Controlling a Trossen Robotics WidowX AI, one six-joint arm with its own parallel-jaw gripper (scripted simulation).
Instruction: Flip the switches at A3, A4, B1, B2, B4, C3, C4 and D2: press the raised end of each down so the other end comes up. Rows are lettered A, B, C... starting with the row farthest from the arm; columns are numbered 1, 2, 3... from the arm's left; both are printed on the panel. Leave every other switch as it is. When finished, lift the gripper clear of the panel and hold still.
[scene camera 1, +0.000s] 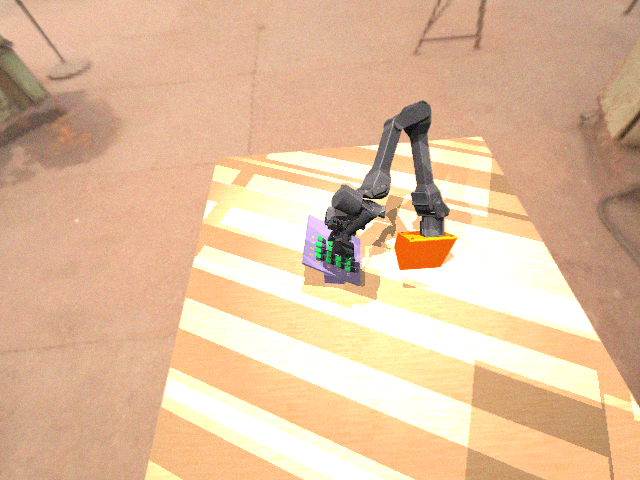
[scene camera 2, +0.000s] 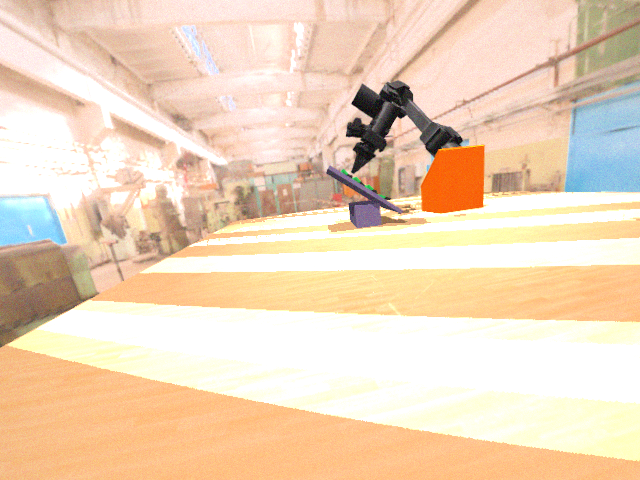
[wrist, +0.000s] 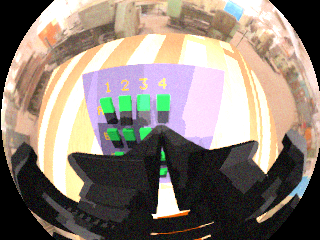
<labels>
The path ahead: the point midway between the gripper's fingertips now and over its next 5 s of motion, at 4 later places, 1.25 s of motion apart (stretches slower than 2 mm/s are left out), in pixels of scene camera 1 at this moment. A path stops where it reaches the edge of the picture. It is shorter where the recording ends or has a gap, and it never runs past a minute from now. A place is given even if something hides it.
My gripper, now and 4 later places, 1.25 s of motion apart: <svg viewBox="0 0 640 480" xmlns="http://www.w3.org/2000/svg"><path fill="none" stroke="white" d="M328 240L330 256L328 259L338 248L329 252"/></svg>
</labels>
